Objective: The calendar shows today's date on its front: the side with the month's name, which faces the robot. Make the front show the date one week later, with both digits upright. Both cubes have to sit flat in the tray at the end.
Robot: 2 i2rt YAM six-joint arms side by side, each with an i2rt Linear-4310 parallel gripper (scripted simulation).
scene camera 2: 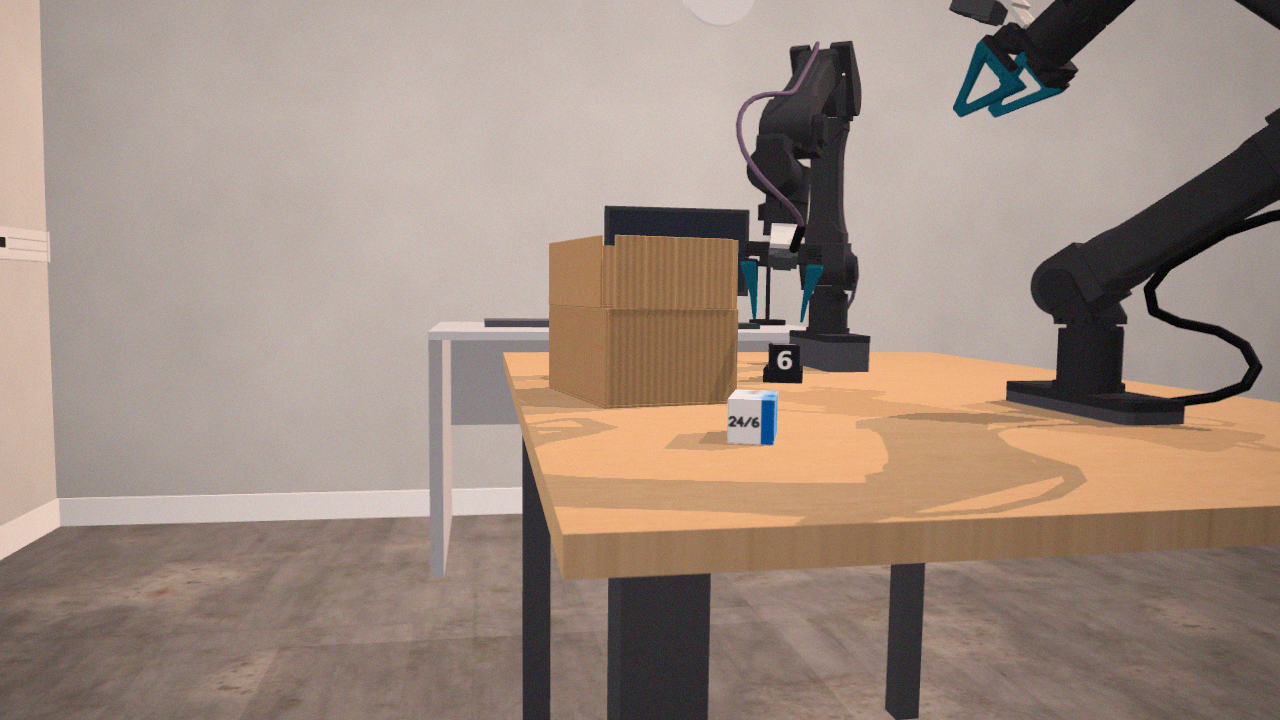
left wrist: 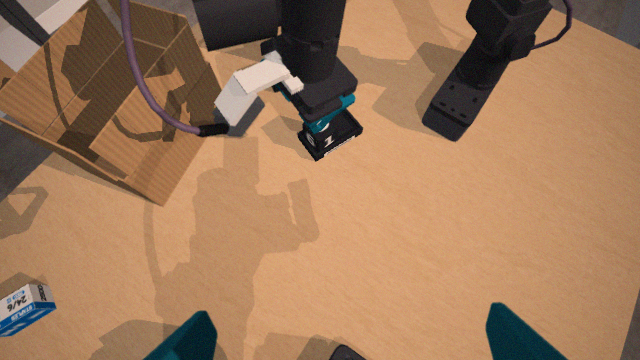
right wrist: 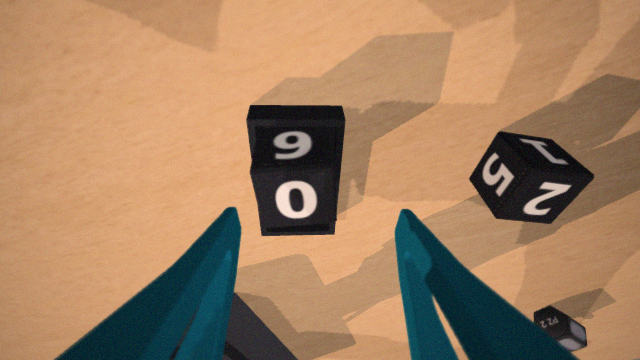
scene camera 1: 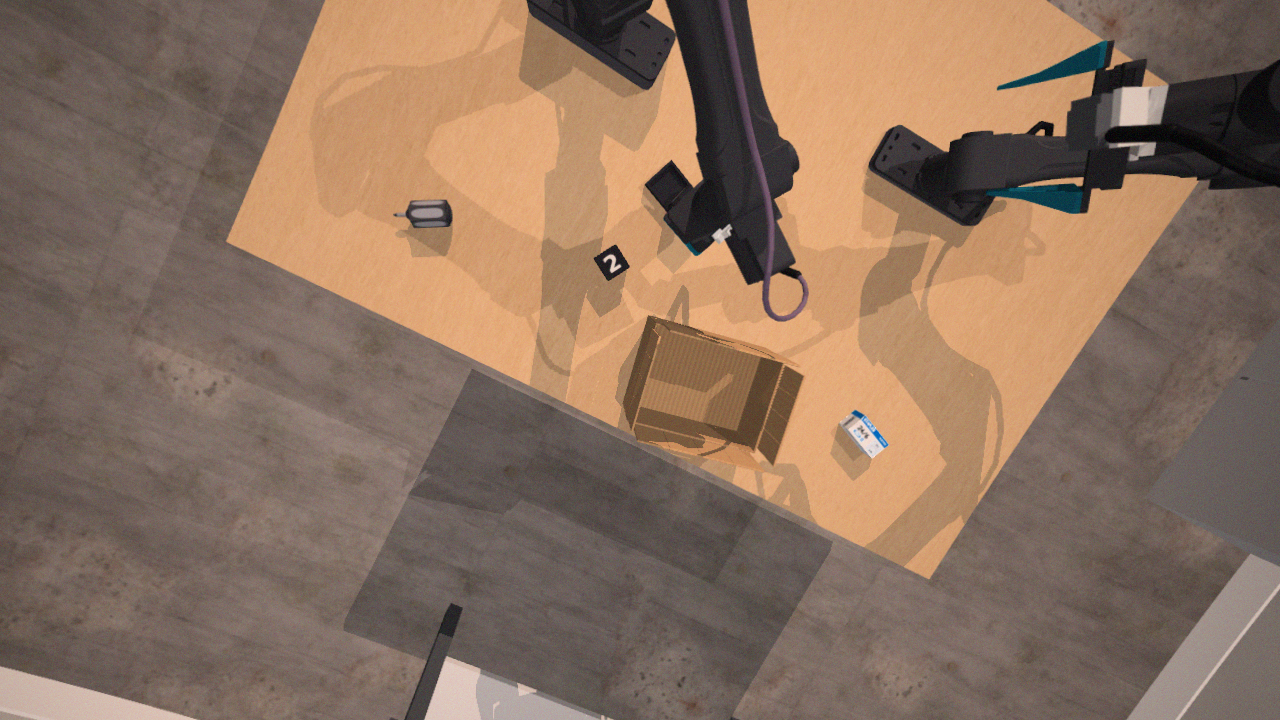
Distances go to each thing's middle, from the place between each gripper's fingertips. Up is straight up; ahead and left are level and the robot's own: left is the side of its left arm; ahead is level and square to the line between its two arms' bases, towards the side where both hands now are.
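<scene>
The staples box [scene camera 2: 752, 416] is 220 mm ahead of my right hand [scene camera 1: 699, 217], 410 mm to the left of it and 70 mm below it. Counted from my left hand [scene camera 1: 991, 142], the staples box is 200 mm to the left, 310 mm below and 360 mm ahead. By its middle, then, the box is nearer to my right hand than to my left hand. As for the black calendar tray [scene camera 1: 666, 184], I find it 120 mm ahead of my left hand, 240 mm to the right of it and 320 mm below it, while from my right hand the tray is 30 mm behind, 30 mm to the right and 80 mm below. Going by its middle, the black calendar tray is nearer to my right hand than to my left hand.
</scene>
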